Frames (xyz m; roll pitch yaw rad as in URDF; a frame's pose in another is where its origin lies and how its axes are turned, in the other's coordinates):
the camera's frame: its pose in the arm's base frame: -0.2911 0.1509 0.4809 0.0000 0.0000 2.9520
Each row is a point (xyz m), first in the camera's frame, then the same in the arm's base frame.
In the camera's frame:
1: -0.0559 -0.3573 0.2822
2: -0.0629 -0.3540 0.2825
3: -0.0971 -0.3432 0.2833
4: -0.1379 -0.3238 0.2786
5: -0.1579 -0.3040 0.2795
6: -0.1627 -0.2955 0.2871
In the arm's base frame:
1: -0.1689 0.4913 0.7631
2: -0.1626 0.4867 0.7634
3: -0.1311 0.4697 0.7642
4: -0.0946 0.4429 0.7595
5: -0.0787 0.4197 0.7604
6: -0.0756 0.4104 0.7680

